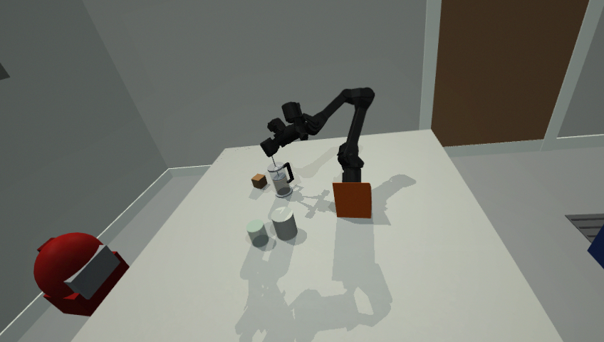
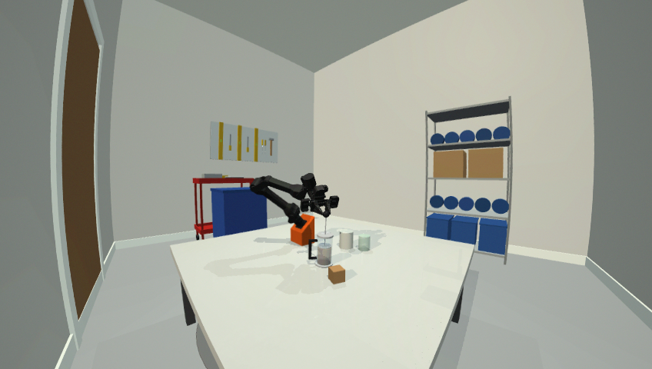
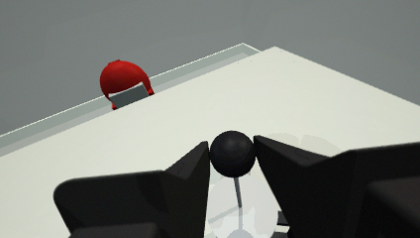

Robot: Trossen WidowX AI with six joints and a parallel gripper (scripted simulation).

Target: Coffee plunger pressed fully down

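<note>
Now: gripper tip 120 mm above the glass coffee press, 20 mm past it and 10 mm to the left of it. The rest, counted from my gripper tip: white cylinder (250 mm to the left, 190 mm below, 110 mm behind).
</note>
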